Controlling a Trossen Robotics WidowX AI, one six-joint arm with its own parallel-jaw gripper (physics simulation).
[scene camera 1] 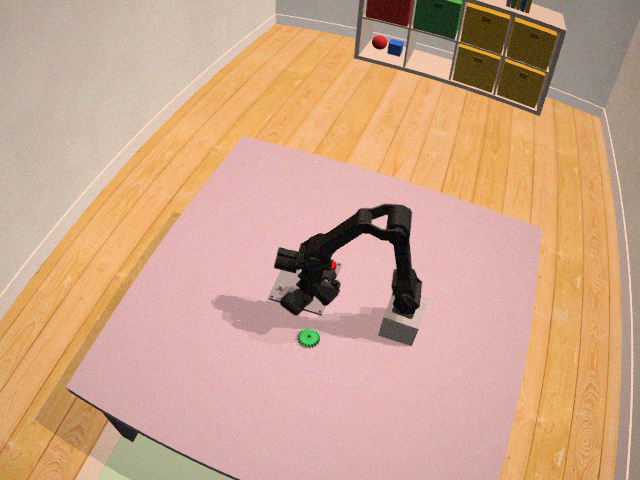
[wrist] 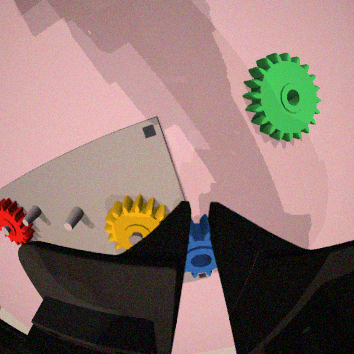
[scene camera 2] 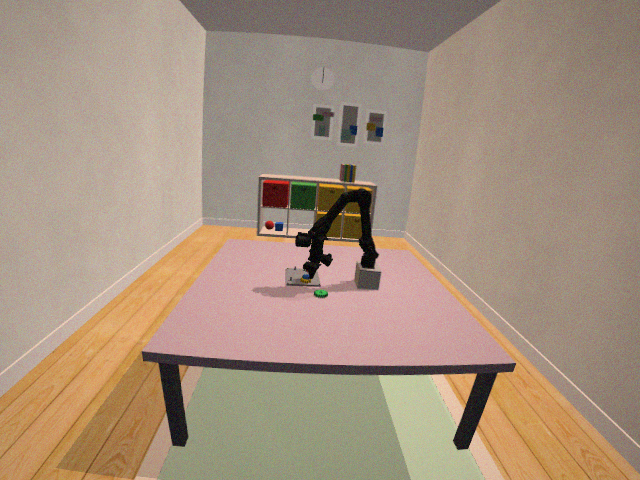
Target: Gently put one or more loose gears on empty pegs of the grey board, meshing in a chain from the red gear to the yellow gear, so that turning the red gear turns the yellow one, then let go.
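My gripper is shut on the small blue gear and holds it above the edge of the grey board, beside the yellow gear. The yellow gear sits on a peg of the board. The red gear shows in part at the left of the wrist view. Two bare pegs, one peg and another peg, stand between red and yellow. A larger green gear lies flat on the table, off the board.
The arm's grey base block stands on the pink table, to the right of the board. The arm covers part of the board in scene camera 1. A shelf unit stands on the floor far behind the table.
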